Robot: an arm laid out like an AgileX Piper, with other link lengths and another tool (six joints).
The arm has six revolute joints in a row. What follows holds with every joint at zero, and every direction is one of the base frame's.
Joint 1 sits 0.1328 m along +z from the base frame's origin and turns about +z.
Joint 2 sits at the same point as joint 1 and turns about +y.
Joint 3 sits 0.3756 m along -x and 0.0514 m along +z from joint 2 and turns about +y.
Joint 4 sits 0.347 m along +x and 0.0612 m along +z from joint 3 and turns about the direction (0.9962, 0, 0.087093).
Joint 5 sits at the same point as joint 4 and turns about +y.
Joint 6 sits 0.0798 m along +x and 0.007 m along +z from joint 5 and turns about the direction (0.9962, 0, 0.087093).
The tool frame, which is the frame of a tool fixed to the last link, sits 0.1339 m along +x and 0.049 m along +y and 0.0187 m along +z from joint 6; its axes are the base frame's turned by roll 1.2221, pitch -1.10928 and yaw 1.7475 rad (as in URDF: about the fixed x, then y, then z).
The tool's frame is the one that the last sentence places.
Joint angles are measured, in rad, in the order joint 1, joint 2, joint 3, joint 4, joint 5, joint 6. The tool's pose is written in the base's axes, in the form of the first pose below.
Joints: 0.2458 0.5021 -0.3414 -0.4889 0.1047 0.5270
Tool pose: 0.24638 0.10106 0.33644 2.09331 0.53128 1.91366
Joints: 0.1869 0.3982 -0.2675 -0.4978 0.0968 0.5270
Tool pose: 0.23075 0.08312 0.32187 2.04524 0.46162 1.91858
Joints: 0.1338 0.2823 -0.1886 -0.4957 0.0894 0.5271
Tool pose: 0.21448 0.06880 0.30537 1.99817 0.38906 1.93462
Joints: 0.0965 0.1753 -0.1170 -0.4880 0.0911 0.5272
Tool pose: 0.20152 0.05916 0.28758 1.96403 0.32993 1.94820
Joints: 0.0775 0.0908 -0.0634 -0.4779 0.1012 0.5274
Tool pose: 0.19292 0.05364 0.27268 1.94504 0.28899 1.95949
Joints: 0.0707 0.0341 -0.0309 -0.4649 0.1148 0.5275
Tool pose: 0.18793 0.05074 0.26317 1.93975 0.26039 1.96935
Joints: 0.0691 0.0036 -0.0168 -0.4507 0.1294 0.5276
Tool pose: 0.18545 0.04905 0.25869 1.94506 0.23884 1.97464
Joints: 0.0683 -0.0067 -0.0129 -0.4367 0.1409 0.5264
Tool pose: 0.18475 0.04800 0.25663 1.95708 0.22359 1.97366
